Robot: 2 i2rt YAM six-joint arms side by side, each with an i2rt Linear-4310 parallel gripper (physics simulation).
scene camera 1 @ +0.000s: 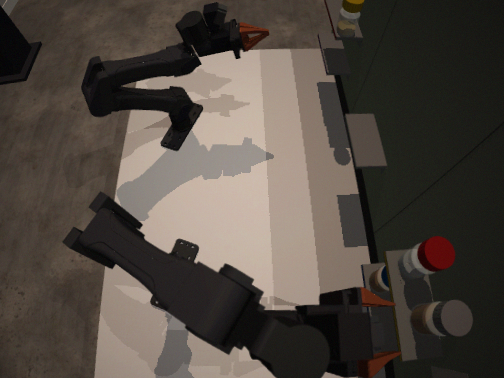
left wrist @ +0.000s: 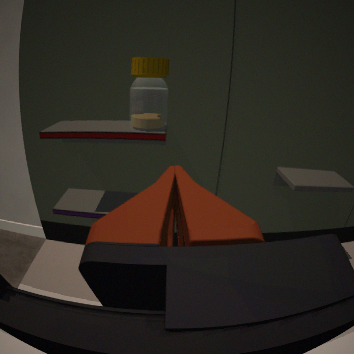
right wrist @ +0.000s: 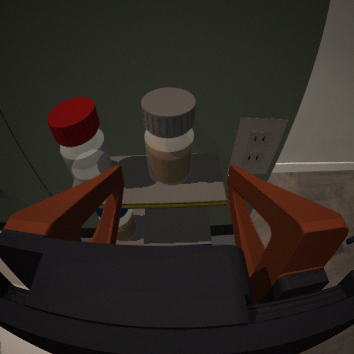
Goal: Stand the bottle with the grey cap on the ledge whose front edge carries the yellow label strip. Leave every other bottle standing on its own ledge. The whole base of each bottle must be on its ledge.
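Places are measured from the left arm's base along level axes (x ahead, y left, z up), in centimetres.
Pixels of known places: left gripper, fingertip midpoint: (scene camera 1: 269, 32) (left wrist: 174, 174); right gripper, fingertip midpoint: (scene camera 1: 395, 328) (right wrist: 175, 173); left arm's base, link origin: (scene camera 1: 182, 125).
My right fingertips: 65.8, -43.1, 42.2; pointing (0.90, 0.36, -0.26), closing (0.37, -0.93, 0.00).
Note:
For each thing: its middle in the pictures, then the offset to it from my right fingertips, as dx, dy, dz. "pt": a spot on its surface instead.
- bottle with the grey cap, body centre: (right wrist: 168, 138) (scene camera 1: 438, 318) +10.1, +4.8, -7.5
- ledge with the yellow label strip, body centre: (right wrist: 145, 179) (scene camera 1: 412, 302) +7.7, +7.2, -13.3
- red-capped bottle, body centre: (right wrist: 82, 146) (scene camera 1: 424, 259) +5.5, +13.9, -7.5
- yellow-capped bottle, body centre: (left wrist: 148, 92) (scene camera 1: 349, 15) -22.4, +73.6, -7.5
- red-strip ledge, body centre: (left wrist: 103, 128) (scene camera 1: 342, 17) -24.6, +80.4, -13.3
- blue-capped bottle, body centre: (right wrist: 115, 213) (scene camera 1: 388, 278) +4.9, +12.3, -21.5
- lower ledge, body centre: (right wrist: 153, 226) (scene camera 1: 384, 306) +7.7, +7.2, -27.3
- purple-strip ledge, body centre: (left wrist: 108, 203) (scene camera 1: 333, 53) -24.6, +80.4, -27.3
- wall outlet, surface spot: (right wrist: 257, 147) pt +17.9, -5.8, -12.0
The bottle with the grey cap (scene camera 1: 442, 318) (right wrist: 169, 135) stands upright on the ledge with the yellow label strip (scene camera 1: 407, 345) (right wrist: 175, 196), its base behind the front edge. The red-capped bottle (scene camera 1: 427, 257) (right wrist: 76, 131) stands on the same ledge, at the left in the right wrist view. My right gripper (scene camera 1: 397, 328) (right wrist: 175, 173) is open and empty, in front of the grey-capped bottle and apart from it. My left gripper (scene camera 1: 268, 33) (left wrist: 174, 174) is shut and empty, far from these bottles. A yellow-capped bottle (scene camera 1: 348, 20) (left wrist: 149, 100) stands on the red-strip ledge (left wrist: 85, 127).
A blue-capped bottle (scene camera 1: 380, 278) (right wrist: 126, 225) stands on a lower ledge (right wrist: 175, 225) below the yellow-strip one. A purple-strip ledge (scene camera 1: 337, 61) (left wrist: 77, 200) lies below the red-strip one. Another ledge (scene camera 1: 367, 142) (left wrist: 315, 178) is on the wall between. A wall outlet (right wrist: 257, 147) is at the right.

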